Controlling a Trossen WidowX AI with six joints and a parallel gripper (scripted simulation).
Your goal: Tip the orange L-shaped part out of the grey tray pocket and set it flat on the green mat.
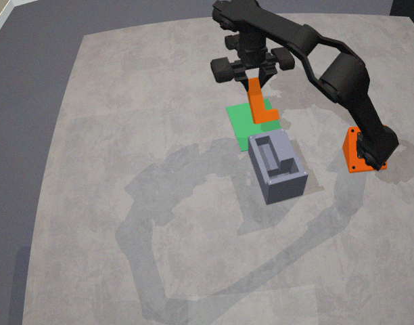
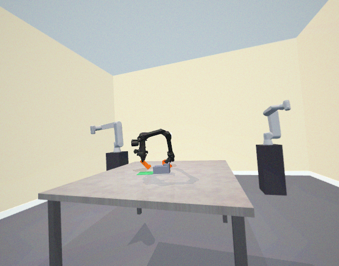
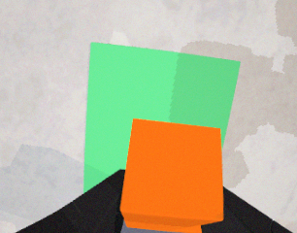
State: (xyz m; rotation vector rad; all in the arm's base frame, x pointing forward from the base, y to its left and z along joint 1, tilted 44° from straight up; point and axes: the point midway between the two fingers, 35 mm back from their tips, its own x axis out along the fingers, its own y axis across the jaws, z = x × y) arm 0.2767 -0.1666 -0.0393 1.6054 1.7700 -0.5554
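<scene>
Right now my gripper tip is 120 mm above the green mat and 20 mm to the right of it. The rest, counted from my gripper tip: orange L-shaped part: 30 mm to the left, 30 mm below, 20 mm behind.
</scene>
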